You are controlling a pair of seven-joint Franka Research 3 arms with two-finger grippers.
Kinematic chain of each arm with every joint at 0, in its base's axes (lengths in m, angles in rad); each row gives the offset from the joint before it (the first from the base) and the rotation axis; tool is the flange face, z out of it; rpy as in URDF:
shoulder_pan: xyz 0 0 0.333 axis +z
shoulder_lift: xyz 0 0 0 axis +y
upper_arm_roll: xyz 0 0 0.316 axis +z
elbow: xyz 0.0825 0 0 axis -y
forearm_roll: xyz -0.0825 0 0.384 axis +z
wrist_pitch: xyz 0 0 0 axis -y
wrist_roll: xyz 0.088 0 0 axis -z
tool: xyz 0 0 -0.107 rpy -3.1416 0 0
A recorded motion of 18 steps. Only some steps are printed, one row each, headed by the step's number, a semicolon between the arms.
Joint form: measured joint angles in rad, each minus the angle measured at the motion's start. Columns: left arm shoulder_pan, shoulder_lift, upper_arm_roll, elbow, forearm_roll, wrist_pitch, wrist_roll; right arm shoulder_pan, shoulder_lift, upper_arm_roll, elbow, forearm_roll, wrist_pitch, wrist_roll.
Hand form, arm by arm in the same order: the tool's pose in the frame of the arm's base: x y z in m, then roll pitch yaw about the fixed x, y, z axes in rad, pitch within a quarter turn. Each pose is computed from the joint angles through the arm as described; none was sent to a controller.
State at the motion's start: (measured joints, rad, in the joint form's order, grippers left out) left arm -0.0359 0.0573 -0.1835 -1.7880 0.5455 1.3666 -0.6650; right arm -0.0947 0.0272 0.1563 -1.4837 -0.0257 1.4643 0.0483
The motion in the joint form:
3: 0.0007 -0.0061 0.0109 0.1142 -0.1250 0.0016 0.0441; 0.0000 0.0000 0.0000 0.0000 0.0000 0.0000 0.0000
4: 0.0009 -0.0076 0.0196 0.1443 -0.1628 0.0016 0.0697; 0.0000 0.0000 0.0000 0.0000 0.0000 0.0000 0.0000
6: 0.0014 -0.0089 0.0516 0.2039 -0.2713 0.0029 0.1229; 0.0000 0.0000 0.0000 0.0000 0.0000 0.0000 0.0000
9: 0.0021 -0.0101 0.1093 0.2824 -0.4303 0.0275 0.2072; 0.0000 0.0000 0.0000 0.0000 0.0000 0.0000 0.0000
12: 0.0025 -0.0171 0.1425 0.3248 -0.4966 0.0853 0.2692; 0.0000 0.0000 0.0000 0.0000 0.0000 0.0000 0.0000
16: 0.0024 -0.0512 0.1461 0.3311 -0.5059 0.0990 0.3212; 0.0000 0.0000 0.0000 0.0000 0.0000 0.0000 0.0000
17: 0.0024 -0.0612 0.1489 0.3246 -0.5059 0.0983 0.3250; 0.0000 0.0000 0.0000 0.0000 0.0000 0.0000 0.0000
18: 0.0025 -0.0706 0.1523 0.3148 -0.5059 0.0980 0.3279; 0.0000 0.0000 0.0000 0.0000 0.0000 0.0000 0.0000
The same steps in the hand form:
3: 0.5364 -0.0599 0.5464 -2.6005 0.0400 0.4335; 0.5515 0.0297 0.6412 3.1179 0.0452 0.0107
4: 0.5382 -0.0598 0.5587 -2.6497 0.0489 0.4234; 0.5515 0.0297 0.6412 3.1179 0.0452 0.0107
6: 0.5416 -0.0557 0.5817 -2.7758 0.0801 0.4093; 0.5515 0.0297 0.6412 3.1179 0.0452 0.0107
9: 0.5481 -0.0444 0.6154 -2.9708 0.0915 0.3687; 0.5515 0.0297 0.6412 3.1179 0.0452 0.0107
12: 0.5540 -0.0350 0.6424 -3.0783 0.0292 0.3269; 0.5515 0.0297 0.6412 3.1179 0.0452 0.0107
16: 0.5445 -0.0340 0.6651 -3.1057 -0.0157 0.2768; 0.5515 0.0297 0.6412 3.1179 0.0452 0.0107
17: 0.5413 -0.0324 0.6675 -3.1062 -0.0183 0.2759; 0.5515 0.0297 0.6412 3.1179 0.0452 0.0107
18: 0.5385 -0.0304 0.6681 -3.1056 -0.0177 0.2765; 0.5515 0.0297 0.6412 3.1179 0.0452 0.0107

